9 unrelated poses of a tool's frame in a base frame.
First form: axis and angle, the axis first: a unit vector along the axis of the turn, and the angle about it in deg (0 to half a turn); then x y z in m.
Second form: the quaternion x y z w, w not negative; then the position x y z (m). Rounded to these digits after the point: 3 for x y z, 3 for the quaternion.
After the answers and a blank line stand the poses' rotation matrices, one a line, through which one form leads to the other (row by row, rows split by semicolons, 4 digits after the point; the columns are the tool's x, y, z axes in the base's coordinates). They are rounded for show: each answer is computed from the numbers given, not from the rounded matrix.
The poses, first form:
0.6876, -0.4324, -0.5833, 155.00, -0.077, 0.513, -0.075
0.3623, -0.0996, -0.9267, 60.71, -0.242, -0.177, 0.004
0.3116, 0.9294, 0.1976, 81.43, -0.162, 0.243, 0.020
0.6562, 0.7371, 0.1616, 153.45, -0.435, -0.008, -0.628
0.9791, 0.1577, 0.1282, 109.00, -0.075, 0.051, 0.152
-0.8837, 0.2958, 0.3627, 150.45, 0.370, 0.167, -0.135
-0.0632, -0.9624, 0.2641, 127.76, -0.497, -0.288, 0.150
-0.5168, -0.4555, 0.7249, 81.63, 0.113, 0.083, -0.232
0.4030, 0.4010, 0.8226, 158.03, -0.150, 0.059, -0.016
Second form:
0.671, -0.422, -0.569, 0.216, -0.077, 0.513, -0.075
0.183, -0.050, -0.468, 0.863, -0.242, -0.177, 0.004
0.203, 0.606, 0.129, 0.758, -0.162, 0.243, 0.020
0.639, 0.717, 0.157, 0.230, -0.435, -0.008, -0.628
0.797, 0.128, 0.104, 0.581, -0.075, 0.051, 0.152
-0.854, 0.286, 0.351, 0.255, 0.370, 0.167, -0.135
-0.057, -0.864, 0.237, 0.440, -0.497, -0.288, 0.150
-0.338, -0.298, 0.474, 0.757, 0.113, 0.083, -0.232
0.396, 0.394, 0.808, 0.191, -0.150, 0.059, -0.016

-0.0050 -0.3203 -0.9473; -0.8133 -0.5499 0.1902; -0.5818 0.7714 -0.2577
0.5563 0.7898 -0.2584; -0.8267 0.4943 -0.2688; -0.0846 0.3631 0.9279
0.2316 0.0511 0.9715; 0.4419 0.8841 -0.1518; -0.8667 0.4644 0.1822
-0.0788 0.8441 0.5304; 0.9886 0.1348 -0.0676; -0.1286 0.5190 -0.8451
0.9452 0.0835 0.3155; 0.3259 -0.2926 -0.8990; 0.0173 0.9526 -0.3038
0.5904 -0.6677 -0.4535; -0.3099 -0.7063 0.6365; -0.7452 -0.2352 -0.6239
-0.6059 -0.1107 -0.7878; 0.3069 0.8811 -0.3599; 0.7340 -0.4598 -0.4999
0.3738 -0.5160 -0.7707; 0.9183 0.3228 0.2292; 0.1306 -0.7934 0.5945
-0.6143 0.0037 0.7890; 0.6193 -0.6174 0.4851; 0.4890 0.7866 0.3770

